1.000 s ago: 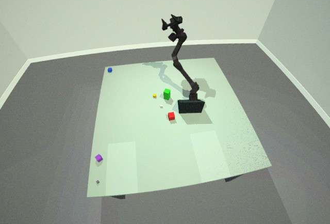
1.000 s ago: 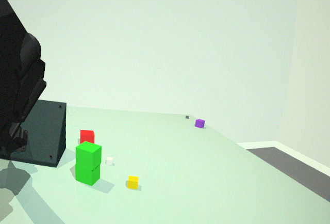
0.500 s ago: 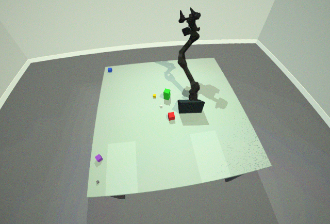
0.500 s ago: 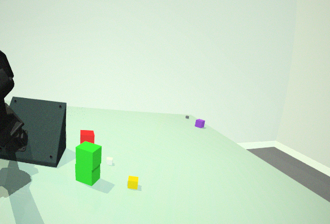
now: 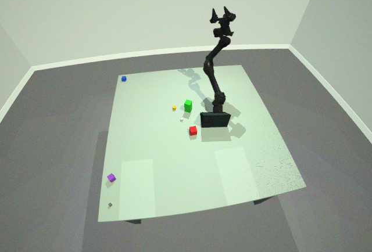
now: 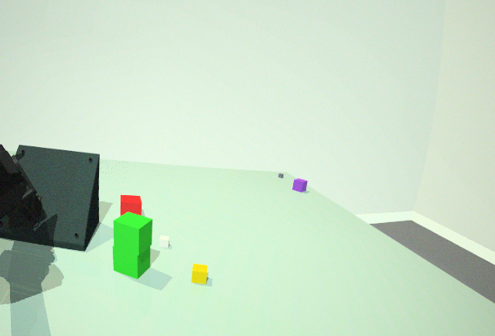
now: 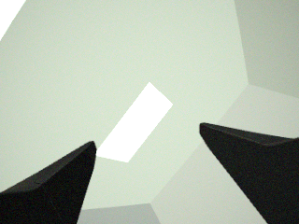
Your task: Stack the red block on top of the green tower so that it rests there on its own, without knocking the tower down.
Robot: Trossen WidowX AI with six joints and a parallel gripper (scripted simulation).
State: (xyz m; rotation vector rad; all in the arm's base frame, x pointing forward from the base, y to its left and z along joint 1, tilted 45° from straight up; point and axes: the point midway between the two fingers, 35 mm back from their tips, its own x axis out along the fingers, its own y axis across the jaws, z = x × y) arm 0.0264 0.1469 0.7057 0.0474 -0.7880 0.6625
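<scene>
Now: the red block 660 mm below my gripper tip, 520 mm to the left of it and 230 mm ahead of it. The rest, counted from my gripper tip: yellow cube: 670 mm below, 350 mm ahead, 270 mm to the left; blue cube: 810 mm ahead, 670 mm below, 160 mm to the right; white cube: 680 mm below, 390 mm to the left, 300 mm ahead.
</scene>
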